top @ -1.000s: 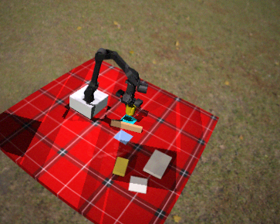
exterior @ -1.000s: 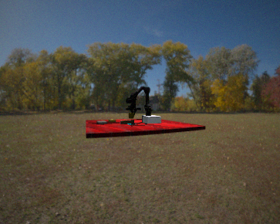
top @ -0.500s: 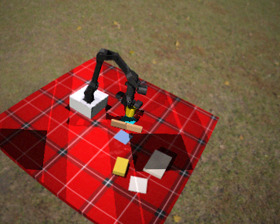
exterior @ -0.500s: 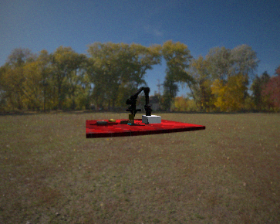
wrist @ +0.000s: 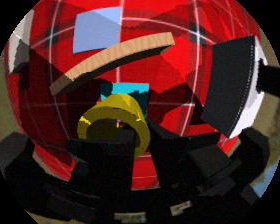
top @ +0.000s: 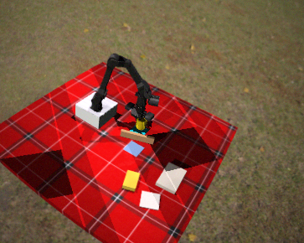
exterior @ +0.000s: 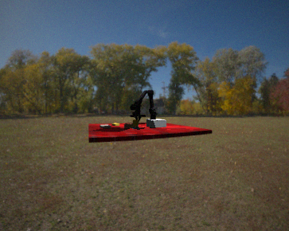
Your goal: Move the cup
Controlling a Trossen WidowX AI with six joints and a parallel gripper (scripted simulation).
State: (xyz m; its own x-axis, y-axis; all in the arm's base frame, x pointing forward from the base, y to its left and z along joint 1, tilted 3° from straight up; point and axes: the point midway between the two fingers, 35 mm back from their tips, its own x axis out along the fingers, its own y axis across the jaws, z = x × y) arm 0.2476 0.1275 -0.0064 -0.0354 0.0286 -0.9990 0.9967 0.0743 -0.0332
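Now: gripper tip 7 cm above the cyan pad and 3 cm short of it. The rest, counted from my gripper tip: wooden bar: 8 cm to the right, 6 cm ahead, 5 cm below; then yellow cup: 2 cm ahead; then blue pad: 15 cm to the right, 10 cm ahead, 7 cm below.
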